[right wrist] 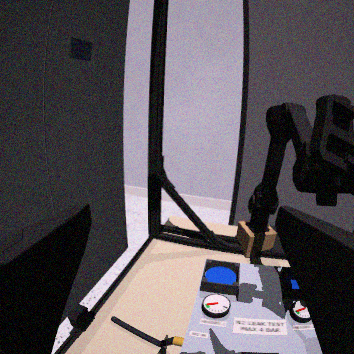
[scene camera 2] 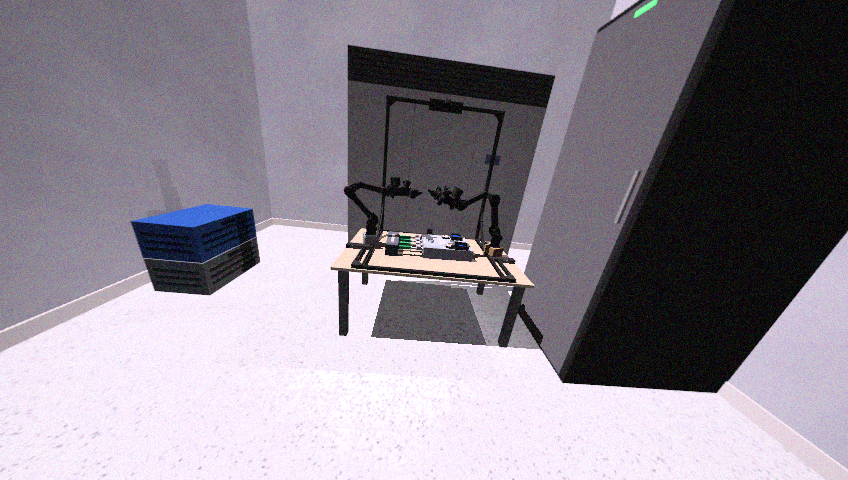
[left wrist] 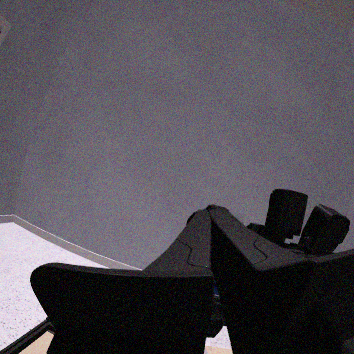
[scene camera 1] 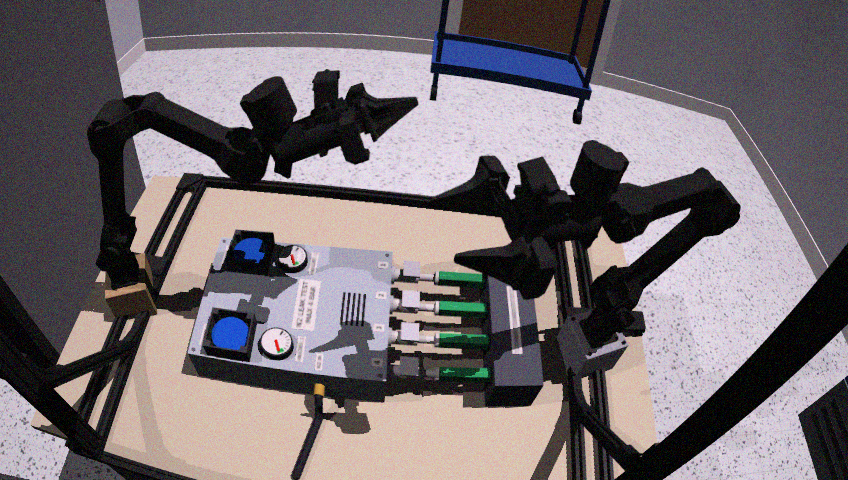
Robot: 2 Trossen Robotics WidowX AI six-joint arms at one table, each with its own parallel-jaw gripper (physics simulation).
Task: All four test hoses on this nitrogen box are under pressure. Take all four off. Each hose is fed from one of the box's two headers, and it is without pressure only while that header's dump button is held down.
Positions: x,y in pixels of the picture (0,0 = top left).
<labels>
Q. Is my right gripper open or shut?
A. Open.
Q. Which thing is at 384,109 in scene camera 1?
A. My left gripper.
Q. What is my left gripper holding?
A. Nothing.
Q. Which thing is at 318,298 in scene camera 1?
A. A grey nitrogen box.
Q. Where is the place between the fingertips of my left gripper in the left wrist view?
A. At 206,218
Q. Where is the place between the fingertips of my right gripper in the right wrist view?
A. At 186,216
</labels>
